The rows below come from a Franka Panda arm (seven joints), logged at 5 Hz.
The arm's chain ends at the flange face. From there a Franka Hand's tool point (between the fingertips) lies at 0.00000 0.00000 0.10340 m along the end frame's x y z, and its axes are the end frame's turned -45 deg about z.
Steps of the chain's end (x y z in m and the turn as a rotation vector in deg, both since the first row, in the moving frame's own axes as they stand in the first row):
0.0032, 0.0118, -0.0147, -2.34, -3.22, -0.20
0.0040, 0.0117, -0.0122, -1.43, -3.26, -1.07
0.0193, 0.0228, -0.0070, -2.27, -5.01, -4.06
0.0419, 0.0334, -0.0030, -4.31, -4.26, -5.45
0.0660, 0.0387, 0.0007, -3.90, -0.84, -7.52
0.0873, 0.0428, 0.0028, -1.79, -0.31, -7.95
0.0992, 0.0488, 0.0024, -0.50, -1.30, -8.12
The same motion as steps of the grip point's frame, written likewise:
-0.0132, 0.0095, -0.0149, 0.62, -3.93, -0.20
-0.0114, 0.0088, -0.0124, 1.29, -3.32, -1.07
-0.0119, 0.0266, -0.0075, 1.94, -5.15, -4.06
-0.0049, 0.0538, -0.0036, -0.04, -6.06, -5.45
0.0135, 0.0783, 0.0004, -2.16, -3.35, -7.52
0.0289, 0.0941, 0.0027, -1.05, -1.48, -7.95
0.0333, 0.1038, 0.0024, 0.57, -1.27, -8.12

